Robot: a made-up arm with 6 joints.
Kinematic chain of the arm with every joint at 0, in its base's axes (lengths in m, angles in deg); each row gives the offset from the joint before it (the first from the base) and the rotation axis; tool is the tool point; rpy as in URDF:
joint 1: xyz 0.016 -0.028 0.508 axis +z
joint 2: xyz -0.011 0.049 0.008 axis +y
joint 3: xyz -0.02 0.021 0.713 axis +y
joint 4: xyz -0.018 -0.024 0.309 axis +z
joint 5: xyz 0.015 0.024 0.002 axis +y
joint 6: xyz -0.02 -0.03 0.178 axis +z
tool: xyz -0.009 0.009 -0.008 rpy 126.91 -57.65 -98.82
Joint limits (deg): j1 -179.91..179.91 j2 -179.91..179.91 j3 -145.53..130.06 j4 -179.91..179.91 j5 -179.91..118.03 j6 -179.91..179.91
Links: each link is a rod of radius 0.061 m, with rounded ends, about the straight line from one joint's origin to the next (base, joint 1, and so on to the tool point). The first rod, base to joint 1, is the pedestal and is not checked.
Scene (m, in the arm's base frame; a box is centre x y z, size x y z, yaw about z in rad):
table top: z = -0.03
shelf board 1: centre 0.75 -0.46 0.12 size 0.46 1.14 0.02 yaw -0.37
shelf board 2: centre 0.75 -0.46 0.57 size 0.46 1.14 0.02 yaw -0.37
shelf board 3: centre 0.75 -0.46 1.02 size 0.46 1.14 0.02 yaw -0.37
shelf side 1: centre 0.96 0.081 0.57 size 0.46 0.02 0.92 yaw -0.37
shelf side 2: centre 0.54 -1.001 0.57 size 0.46 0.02 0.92 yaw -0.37
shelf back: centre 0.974 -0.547 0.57 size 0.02 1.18 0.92 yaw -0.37
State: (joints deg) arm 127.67 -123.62 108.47 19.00 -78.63 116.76
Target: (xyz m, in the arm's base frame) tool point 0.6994 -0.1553 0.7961
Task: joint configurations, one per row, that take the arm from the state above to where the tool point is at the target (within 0.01 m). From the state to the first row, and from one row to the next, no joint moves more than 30 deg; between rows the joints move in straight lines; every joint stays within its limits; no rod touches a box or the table.
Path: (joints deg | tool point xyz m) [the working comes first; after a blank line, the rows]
Joints at the target: -6.45 38.26 115.65 35.29 -56.58 118.41
Straight joint move there: touches shelf board 2, shelf board 3.

1: 103.45 -121.66 113.40 24.07 -51.93 110.53 | 0.2254 -0.7968 0.4974
2: 79.23 -119.69 118.34 29.13 -25.23 104.29 | -0.1088 -0.7291 0.5969
3: 55.02 -117.73 123.27 34.20 1.47 98.06 | -0.3520 -0.5052 0.6475
4: 30.80 -115.77 128.21 39.26 28.17 91.82 | -0.4514 -0.2153 0.6414
5: 25.36 -87.73 128.58 48.28 14.26 97.64 | -0.3683 -0.1463 0.8801
6: 19.91 -59.69 128.95 57.29 0.35 103.45 | -0.1722 -0.0664 1.0379
7: 14.47 -31.65 129.32 66.30 -13.55 109.27 | 0.0824 -0.0176 1.0715
8: 9.02 -3.60 129.69 75.31 -27.46 115.08 | 0.3201 -0.0210 0.9788
9: 3.58 24.44 130.06 84.32 -41.36 120.90 | 0.4775 -0.0692 0.7961
10: -1.44 31.35 122.85 59.81 -48.97 119.66 | 0.5933 -0.1169 0.7998
11: -6.45 38.26 115.65 35.29 -56.58 118.41 | 0.6994 -0.1553 0.7961

